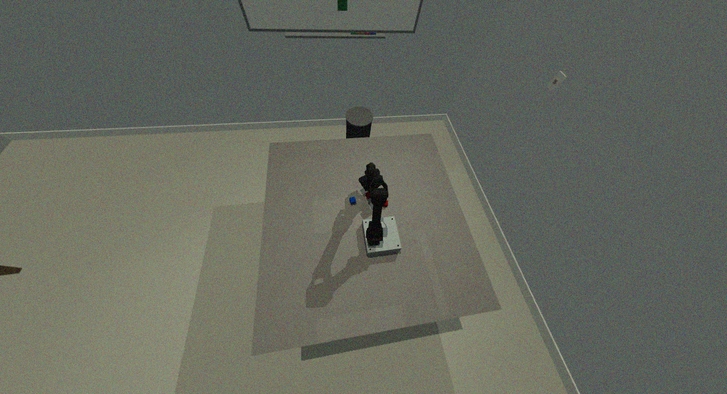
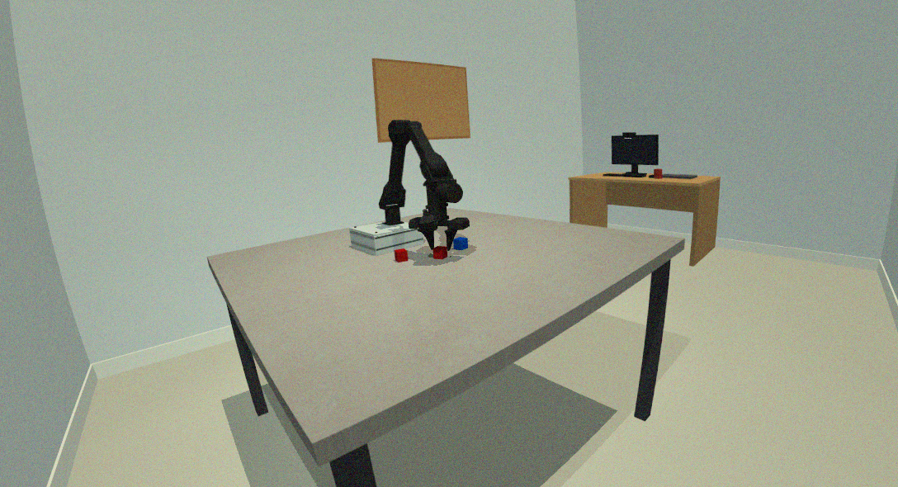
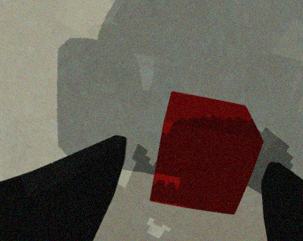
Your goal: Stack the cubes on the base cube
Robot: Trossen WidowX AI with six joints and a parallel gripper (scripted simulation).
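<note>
The blue cube lies 4 cm behind my gripper tip, 11 cm to the left of it and 1 cm below it.
</note>
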